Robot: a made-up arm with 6 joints. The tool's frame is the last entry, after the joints.
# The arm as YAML. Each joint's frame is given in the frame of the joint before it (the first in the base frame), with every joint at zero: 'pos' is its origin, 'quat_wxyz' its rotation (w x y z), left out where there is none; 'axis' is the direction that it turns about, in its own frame. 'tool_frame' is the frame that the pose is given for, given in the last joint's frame.
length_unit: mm
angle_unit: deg
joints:
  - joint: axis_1
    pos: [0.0, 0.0, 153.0]
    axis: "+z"
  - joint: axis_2
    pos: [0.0, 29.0, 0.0]
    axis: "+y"
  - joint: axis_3
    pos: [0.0, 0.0, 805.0]
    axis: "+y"
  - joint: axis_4
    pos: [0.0, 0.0, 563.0]
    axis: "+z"
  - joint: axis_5
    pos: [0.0, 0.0, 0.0]
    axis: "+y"
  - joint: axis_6
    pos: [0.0, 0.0, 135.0]
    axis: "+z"
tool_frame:
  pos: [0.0, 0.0, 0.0]
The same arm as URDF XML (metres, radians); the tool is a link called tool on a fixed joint. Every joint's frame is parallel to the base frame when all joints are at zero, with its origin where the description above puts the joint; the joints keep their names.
<robot name="arm">
<joint name="axis_1" type="continuous"><parent link="base"/><child link="link1"/><origin xyz="0.0000 0.0000 0.1530" rpy="0.0000 0.0000 0.0000"/><axis xyz="0 0 1"/></joint>
<joint name="axis_2" type="continuous"><parent link="link1"/><child link="link2"/><origin xyz="0.0000 0.0290 0.0000" rpy="0.0000 0.0000 0.0000"/><axis xyz="0 1 0"/></joint>
<joint name="axis_3" type="continuous"><parent link="link2"/><child link="link3"/><origin xyz="0.0000 0.0000 0.8050" rpy="0.0000 0.0000 0.0000"/><axis xyz="0 1 0"/></joint>
<joint name="axis_4" type="continuous"><parent link="link3"/><child link="link4"/><origin xyz="0.0000 0.0000 0.5630" rpy="0.0000 0.0000 0.0000"/><axis xyz="0 0 1"/></joint>
<joint name="axis_5" type="continuous"><parent link="link4"/><child link="link5"/><origin xyz="0.0000 0.0000 0.0000" rpy="0.0000 0.0000 0.0000"/><axis xyz="0 1 0"/></joint>
<joint name="axis_6" type="continuous"><parent link="link5"/><child link="link6"/><origin xyz="0.0000 0.0000 0.1350" rpy="0.0000 0.0000 0.0000"/><axis xyz="0 0 1"/></joint>
<joint name="tool_fixed" type="fixed"><parent link="link6"/><child link="tool"/><origin xyz="0.0000 0.0000 0.0000" rpy="0.0000 0.0000 0.0000"/></joint>
<link name="base"/>
<link name="link1"/>
<link name="link2"/>
<link name="link3"/>
<link name="link4"/>
<link name="link5"/>
<link name="link6"/>
<link name="tool"/>
</robot>

